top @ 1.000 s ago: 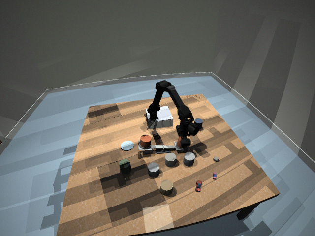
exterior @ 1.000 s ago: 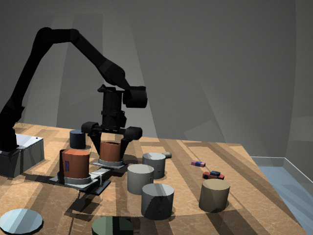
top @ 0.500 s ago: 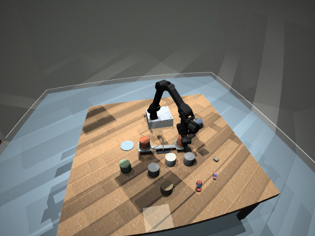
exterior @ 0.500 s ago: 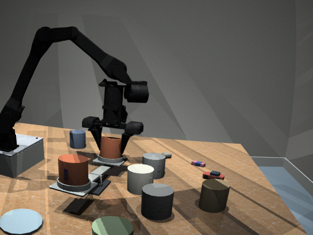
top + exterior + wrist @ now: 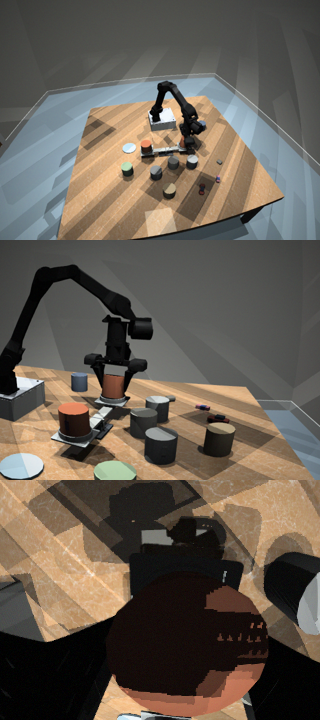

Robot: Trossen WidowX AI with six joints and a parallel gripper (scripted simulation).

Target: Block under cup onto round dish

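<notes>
Right now my gripper tip is 10 mm above the teal block. From my gripper tip the other things lie so: grey lump: 170 mm ahead, 200 mm to the left, 70 mm below; then cream cup: 130 mm ahead, 120 mm to the right, 50 mm below; then blue cup: 210 mm behind, 230 mm to the left, 50 mm below.
</notes>
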